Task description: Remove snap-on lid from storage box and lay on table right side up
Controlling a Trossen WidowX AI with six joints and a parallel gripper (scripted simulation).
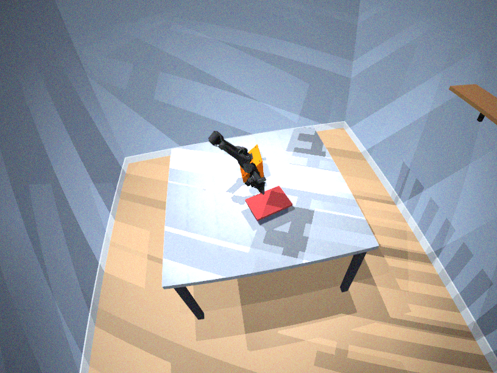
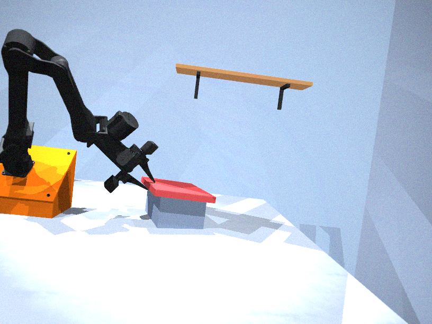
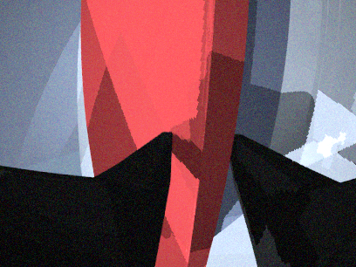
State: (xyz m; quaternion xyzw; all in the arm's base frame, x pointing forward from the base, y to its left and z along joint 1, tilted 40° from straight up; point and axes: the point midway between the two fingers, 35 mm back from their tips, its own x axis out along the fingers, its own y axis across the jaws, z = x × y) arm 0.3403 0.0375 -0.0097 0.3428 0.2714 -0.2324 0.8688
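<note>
My gripper tip is 70 mm short of the lid and 20 mm to the right of it. From my gripper tip the other things lie so: grey-blue storage box: 70 mm ahead, 50 mm below, 20 mm to the left.
</note>
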